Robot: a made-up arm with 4 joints.
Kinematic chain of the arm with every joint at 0, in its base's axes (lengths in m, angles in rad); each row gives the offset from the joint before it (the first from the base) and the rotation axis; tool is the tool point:
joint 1: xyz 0 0 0.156 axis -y
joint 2: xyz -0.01 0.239 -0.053 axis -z
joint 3: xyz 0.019 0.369 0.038 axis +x
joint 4: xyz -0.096 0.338 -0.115 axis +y
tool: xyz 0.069 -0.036 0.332
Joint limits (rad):
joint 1: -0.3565..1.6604
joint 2: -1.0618..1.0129
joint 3: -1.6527..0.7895
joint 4: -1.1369..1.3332
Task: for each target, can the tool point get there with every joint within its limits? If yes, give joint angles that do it. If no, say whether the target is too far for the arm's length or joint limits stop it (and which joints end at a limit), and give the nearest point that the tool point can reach.
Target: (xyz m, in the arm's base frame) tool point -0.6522 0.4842 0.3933
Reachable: yes | joints -0.0859 -0.9039 0.0033 -0.6263
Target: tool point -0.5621 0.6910 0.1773
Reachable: yes | joints 0.3152 -0.7179 -0.0464 -0.2512
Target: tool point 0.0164 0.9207 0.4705
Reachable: yes | joints 1.4542 0.6661 -0.5164 -0.4715
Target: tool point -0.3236 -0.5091 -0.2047
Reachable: no: joint limits stop it (at a limit: joint 2, joint 3, joint 4) | nearest point -0.4298 0.1442 -0.3231 | short by 0.672 m
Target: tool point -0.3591 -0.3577 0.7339
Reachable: no: joint limits stop it (at a limit: joint 1, joint 2, joint 3) | nearest point -0.4922 0.1904 0.6246 | short by 0.574 m
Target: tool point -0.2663 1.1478 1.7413
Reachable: no: too far | nearest point -0.0739 0.6507 0.7582 | short by 1.118 m
